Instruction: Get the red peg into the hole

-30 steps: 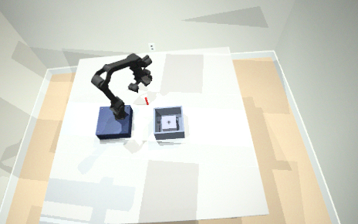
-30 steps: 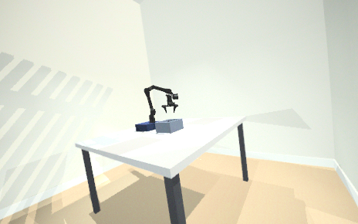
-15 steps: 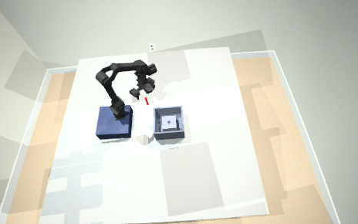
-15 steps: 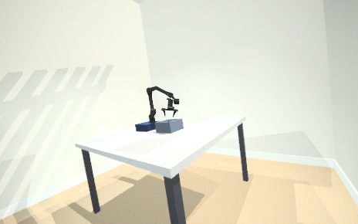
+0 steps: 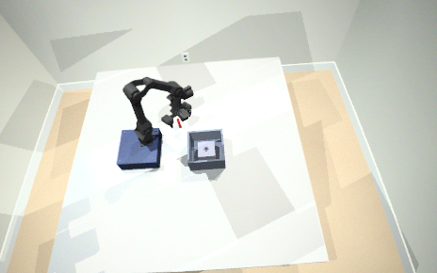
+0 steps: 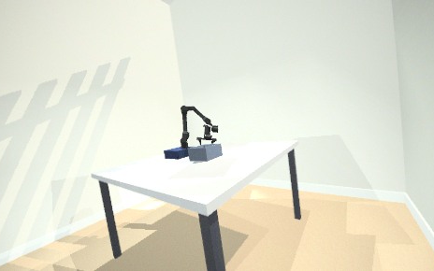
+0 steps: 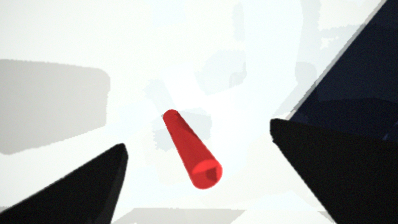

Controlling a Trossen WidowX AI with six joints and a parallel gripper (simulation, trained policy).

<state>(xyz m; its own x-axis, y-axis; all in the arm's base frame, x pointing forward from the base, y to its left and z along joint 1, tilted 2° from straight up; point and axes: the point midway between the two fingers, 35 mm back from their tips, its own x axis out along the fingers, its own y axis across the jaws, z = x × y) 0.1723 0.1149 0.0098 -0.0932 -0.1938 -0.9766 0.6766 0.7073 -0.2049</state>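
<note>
The red peg is 1 cm to the left of my gripper tip and 1 cm ahead of it. The rest, counted from my gripper tip: pale plate: 19 cm to the right, 15 cm ahead; then grey box: 19 cm to the right, 15 cm ahead, 2 cm below.
</note>
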